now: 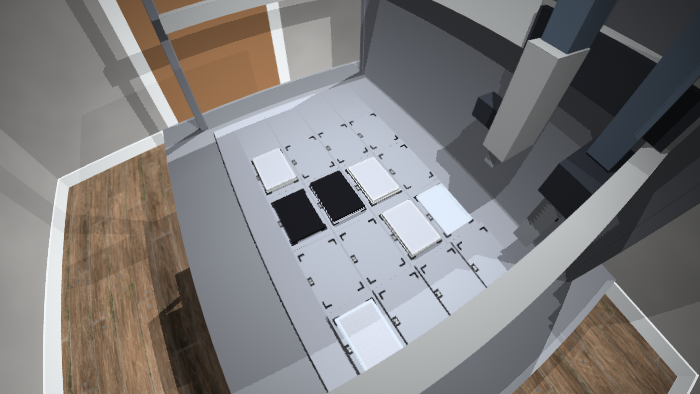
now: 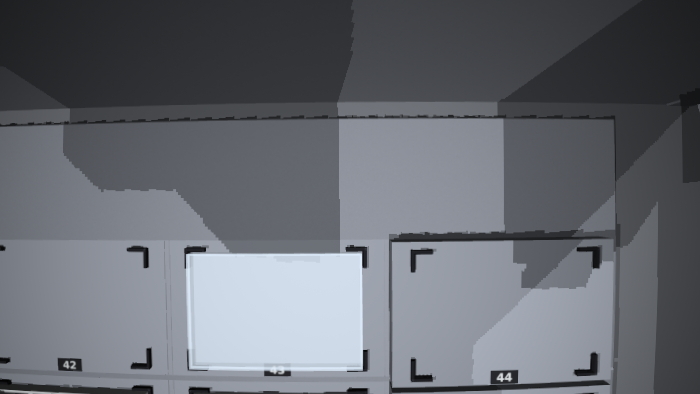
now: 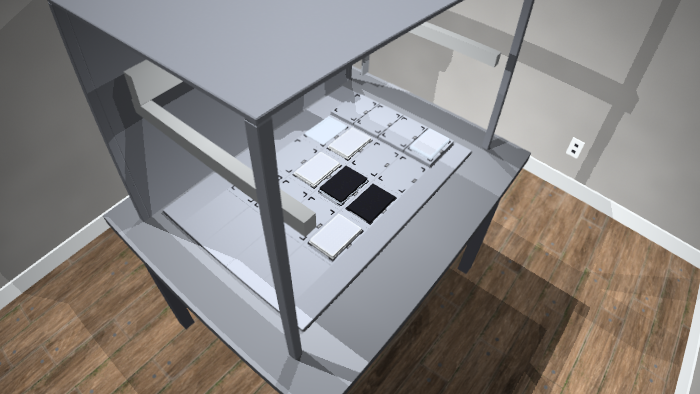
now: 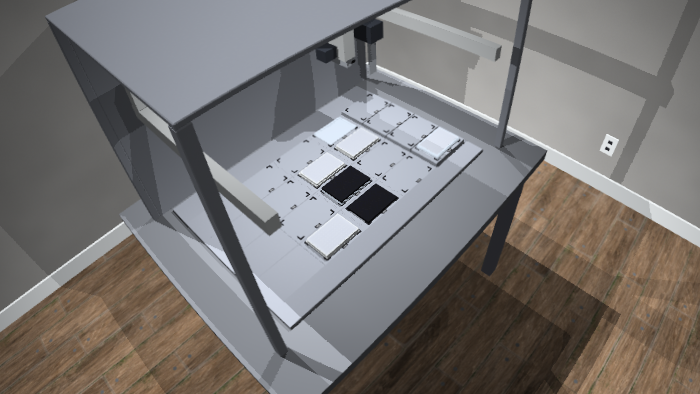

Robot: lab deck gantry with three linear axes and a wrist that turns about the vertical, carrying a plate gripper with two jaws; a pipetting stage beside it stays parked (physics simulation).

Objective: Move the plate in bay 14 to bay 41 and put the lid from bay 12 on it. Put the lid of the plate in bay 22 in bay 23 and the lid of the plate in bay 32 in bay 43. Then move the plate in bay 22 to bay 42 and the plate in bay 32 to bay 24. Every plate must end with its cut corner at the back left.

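Places are measured from the robot's base along level axes (x up, y ahead, z left), in centimetres.
Where they show: gripper, between the fingertips: (image 1: 536, 226) (image 3: 352, 68) (image 4: 361, 67); robot's base, origin of its link: (image 1: 252, 162) (image 3: 332, 260) (image 4: 327, 259).
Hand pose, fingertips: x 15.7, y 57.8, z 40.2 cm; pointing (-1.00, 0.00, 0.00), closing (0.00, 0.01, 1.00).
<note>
Things, the pixels of their top centre, and the offset from my fingertips. "pt": a spot on its surface instead.
- bay 14, a spot on its surface: (image 1: 369, 335) (image 4: 438, 141) (image 3: 430, 142) pt dx -12.8, dy -2.4, dz -36.0 cm
- black lid, centre of its top: (image 1: 297, 214) (image 4: 372, 201) (image 3: 371, 201) dx -14.9, dy -35.0, dz -35.9 cm
- bay 22, a spot on its surface: (image 1: 337, 196) (image 3: 345, 181) (image 4: 348, 181) pt dx -14.1, dy -34.2, dz -25.4 cm
- bay 32, a spot on its surface: (image 1: 374, 179) (image 3: 319, 166) (image 4: 323, 166) pt dx -14.3, dy -34.3, dz -14.6 cm
- clear lid, centre of its top: (image 2: 273, 313) (image 1: 444, 207) (image 3: 326, 129) (image 4: 335, 130) dx -14.9, dy -18.6, dz -3.8 cm
- bay 11, a spot on its surface: (image 1: 274, 170) (image 3: 338, 231) (image 4: 335, 231) pt dx -14.3, dy -50.2, dz -35.9 cm
- bay 33, a spot on its surface: (image 1: 411, 227) (image 4: 358, 140) (image 3: 351, 141) pt dx -14.3, dy -18.1, dz -14.8 cm
The plate in bay 14 (image 1: 369, 335) (image 3: 430, 143) (image 4: 438, 142) is white with a pale translucent rim. A black lid (image 1: 299, 216) (image 3: 371, 202) (image 4: 372, 202) lies in bay 12. The plate in bay 22 (image 1: 337, 196) (image 3: 343, 184) (image 4: 346, 184) has a black top. The plate in bay 32 (image 1: 374, 179) (image 3: 317, 168) (image 4: 322, 168) is white, with no clear lid visible on it. A clear lid (image 1: 444, 207) (image 2: 275, 310) (image 3: 326, 130) (image 4: 335, 130) lies in bay 43. My gripper (image 1: 542, 217) (image 4: 371, 67) is raised at the back right, away from the plates; its jaw gap is too unclear to judge. Cut corners are too small to tell.
White plates stand in bay 11 (image 1: 274, 170) (image 3: 336, 236) (image 4: 332, 236) and bay 33 (image 1: 411, 227) (image 3: 350, 142) (image 4: 357, 142). The pipetting stage (image 1: 535, 100) (image 4: 346, 50) hangs high at the back. The right column of bays is on a raised strip. Posts frame the deck.
</note>
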